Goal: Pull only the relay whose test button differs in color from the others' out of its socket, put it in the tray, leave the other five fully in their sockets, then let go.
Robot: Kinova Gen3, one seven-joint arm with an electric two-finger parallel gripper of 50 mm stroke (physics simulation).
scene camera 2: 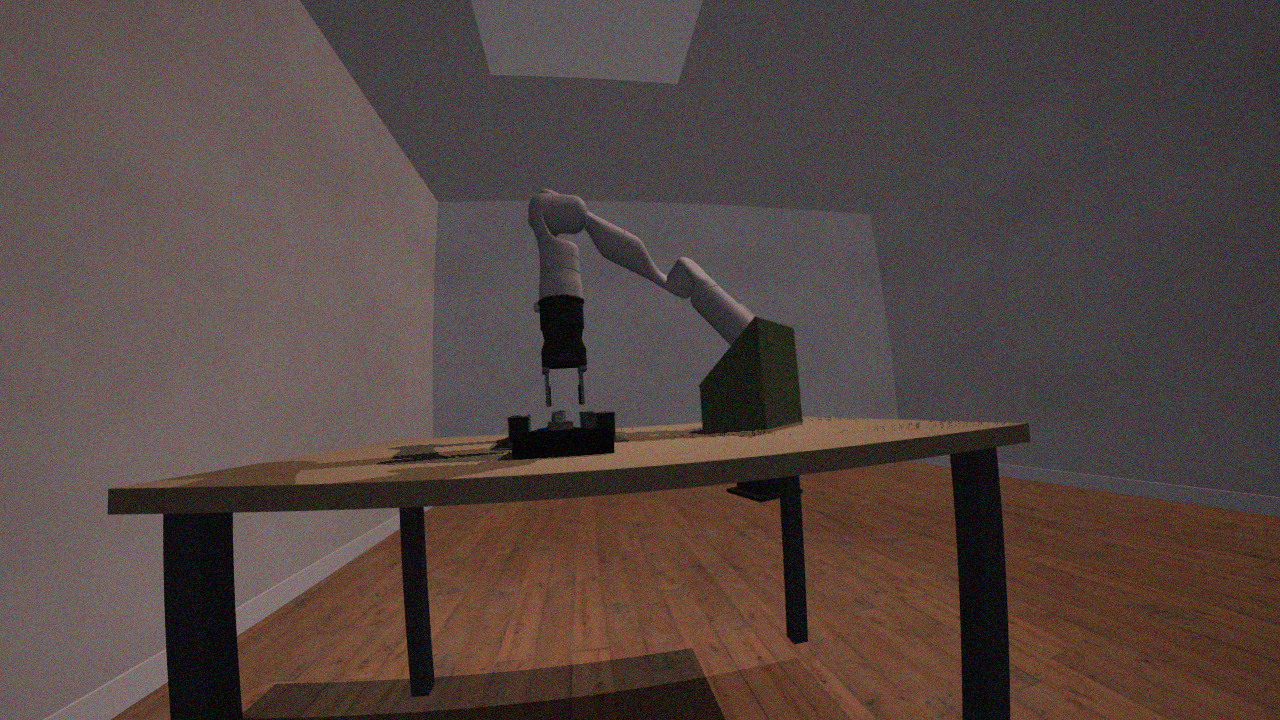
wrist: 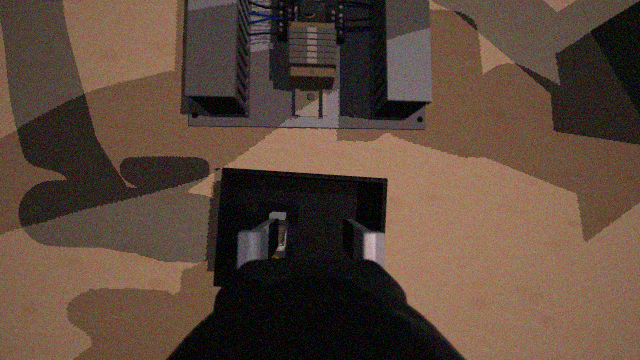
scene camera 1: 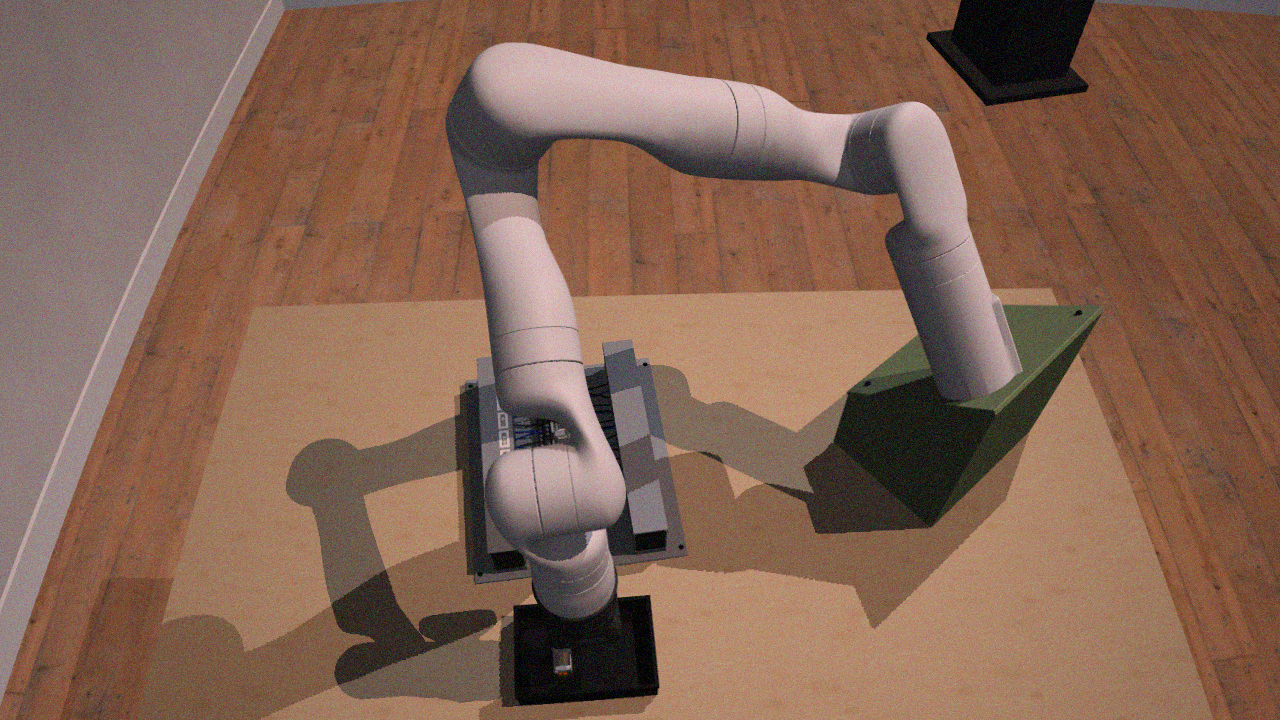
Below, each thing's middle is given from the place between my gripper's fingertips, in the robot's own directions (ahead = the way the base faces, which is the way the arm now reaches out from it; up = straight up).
The beige end block [wrist: 299, 77] is 20 mm behind my hand, 150 mm to the right of it and 60 mm below it.
